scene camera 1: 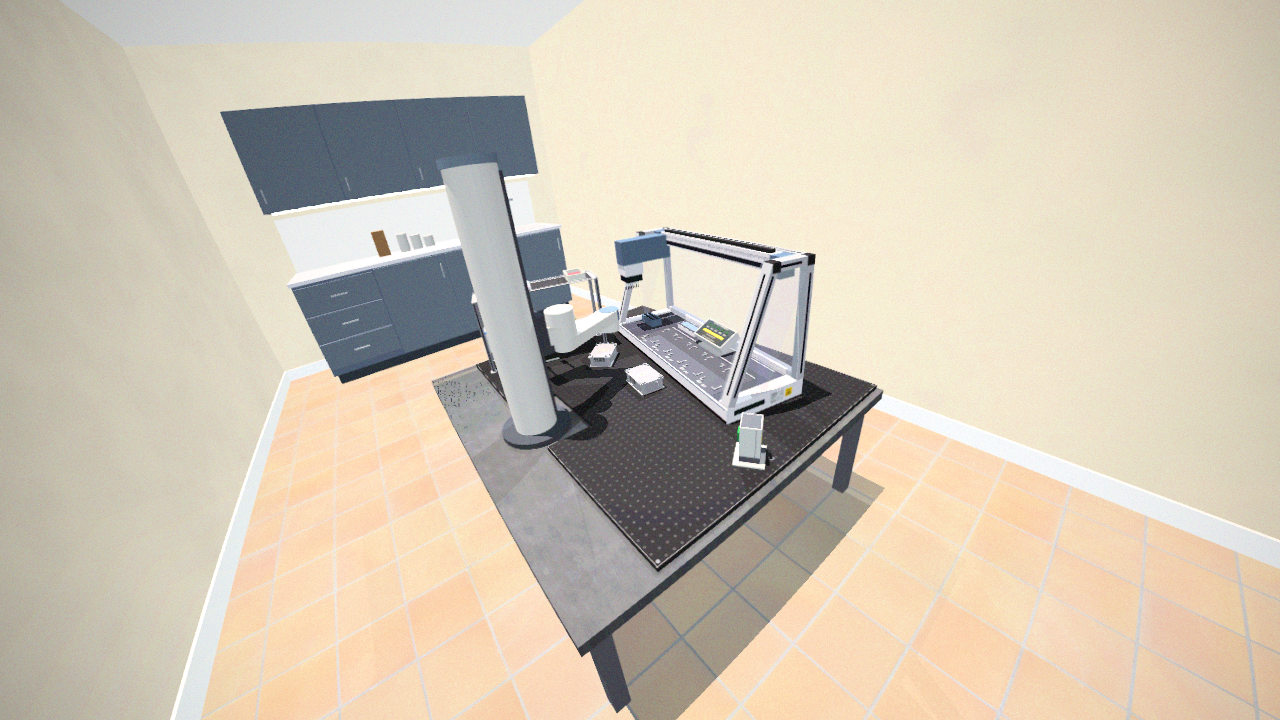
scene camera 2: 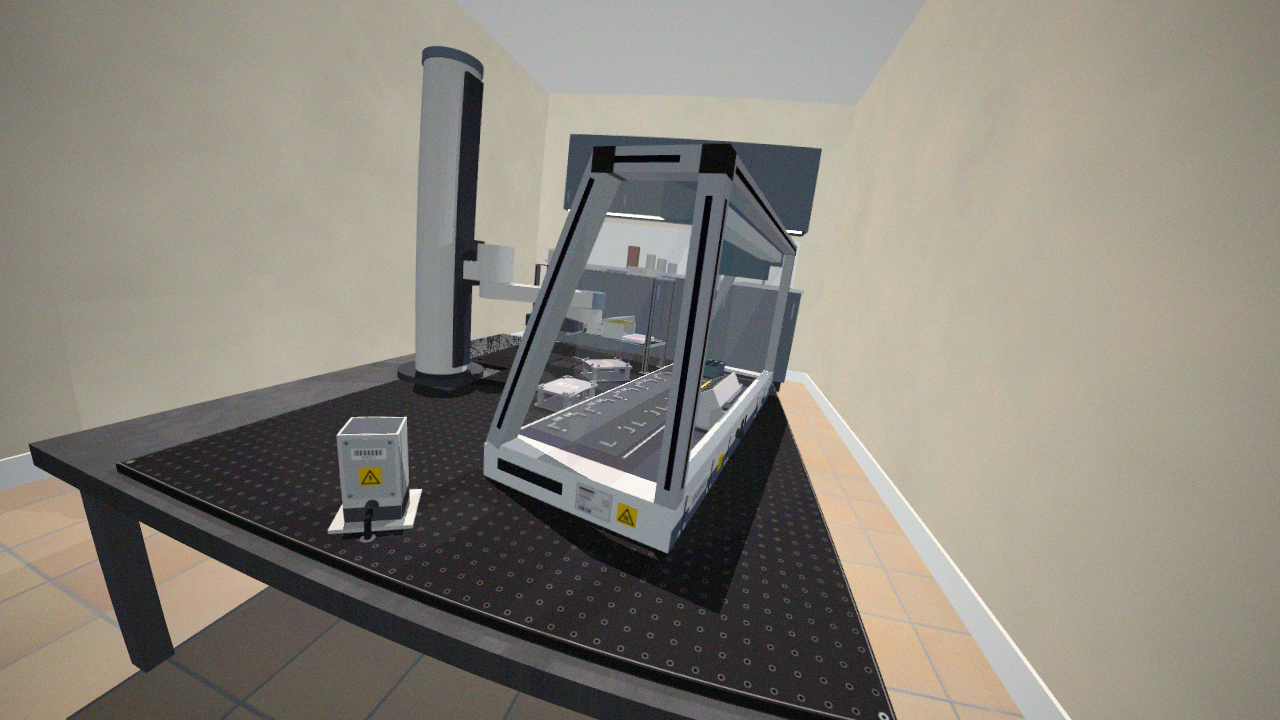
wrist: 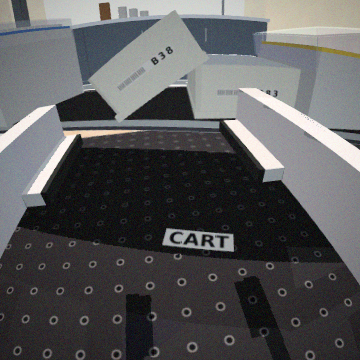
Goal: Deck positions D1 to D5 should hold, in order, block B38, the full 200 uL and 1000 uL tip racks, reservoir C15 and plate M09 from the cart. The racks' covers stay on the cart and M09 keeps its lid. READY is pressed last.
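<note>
My gripper [wrist: 148, 113] [scene camera 1: 605, 339] hangs over the black mat before the cart. Its fingers stand at their narrow setting, a gap between the pads and nothing held. Beyond them in the wrist view, block B38 [wrist: 150, 65] is tilted, one lower corner down. A similar white block marked "..83" [wrist: 245, 95] stands upright to its right. A box with a blue line [wrist: 37, 70] is at left; a box with a yellow line and clear top [wrist: 325, 70] is at right. The deck [scene camera 1: 684, 355] shows corner brackets and no labware. I cannot make out C15, M09 or the READY button.
Two white stands with corner pegs [scene camera 1: 603, 355] [scene camera 1: 644, 378] are on the mat between arm column [scene camera 1: 501, 295] and deck. The deck's framed enclosure [scene camera 1: 751, 335] has slanted posts. A console [scene camera 1: 716, 334] sits at its back. A grey box-shaped holder [scene camera 1: 750, 438] [scene camera 2: 372, 465] stands near the table edge.
</note>
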